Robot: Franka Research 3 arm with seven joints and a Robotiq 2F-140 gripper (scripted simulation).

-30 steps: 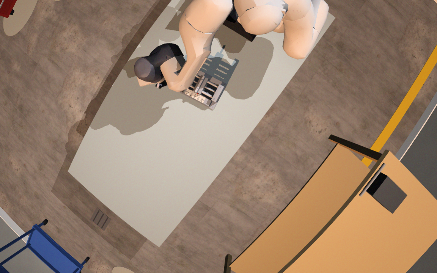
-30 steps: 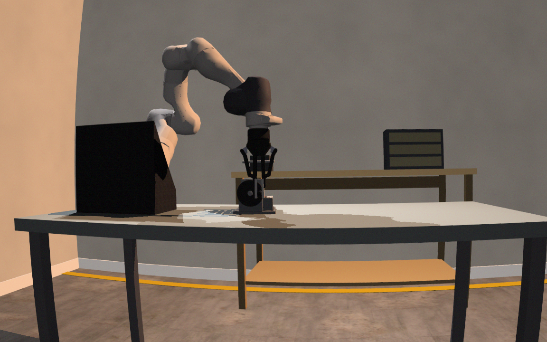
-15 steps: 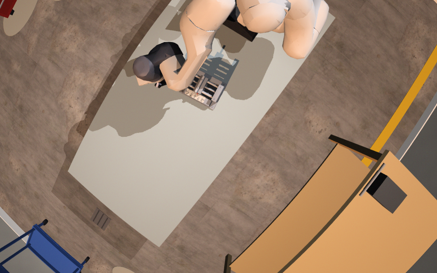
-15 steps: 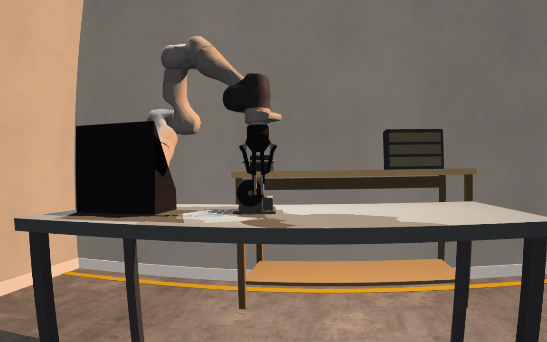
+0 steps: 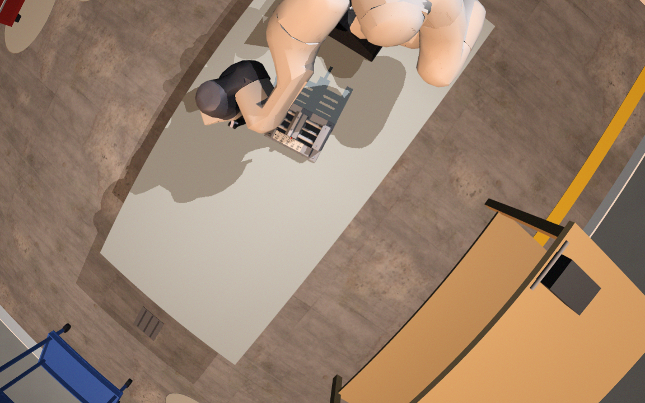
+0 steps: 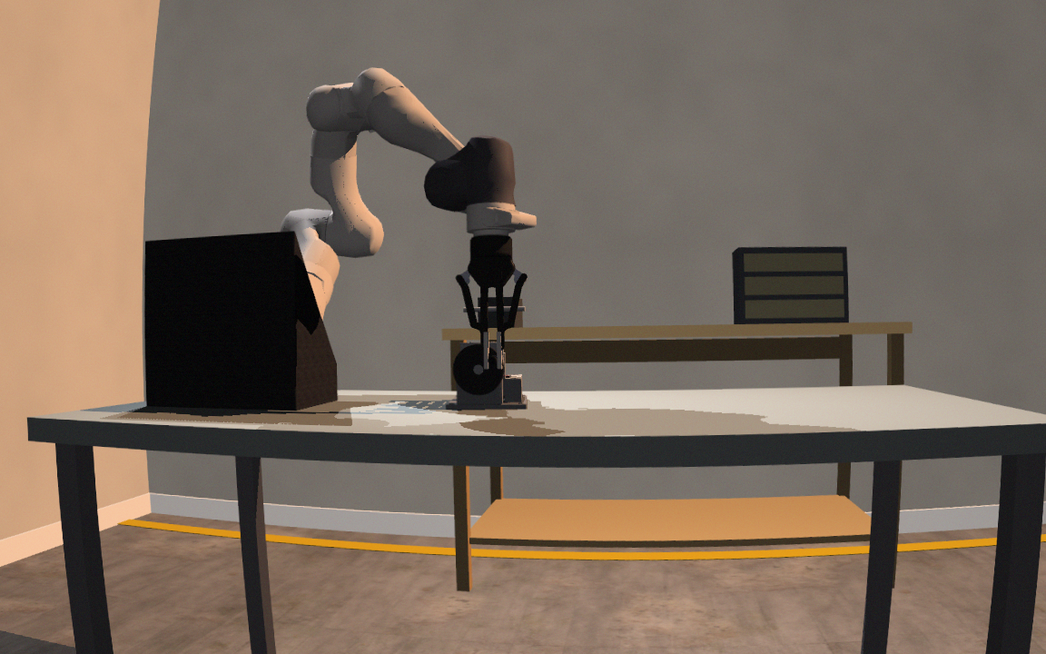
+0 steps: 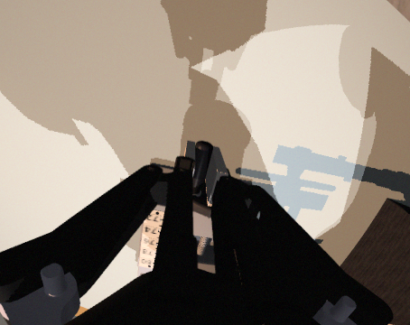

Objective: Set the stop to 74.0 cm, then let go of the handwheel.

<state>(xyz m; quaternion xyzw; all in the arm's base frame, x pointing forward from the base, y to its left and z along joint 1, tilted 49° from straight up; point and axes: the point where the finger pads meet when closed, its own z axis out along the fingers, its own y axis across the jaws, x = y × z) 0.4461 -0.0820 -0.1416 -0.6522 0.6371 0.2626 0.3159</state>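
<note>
Right now the black handwheel is 1 cm behind my hand, 2 cm to the left of it and 2 cm below it.
</note>
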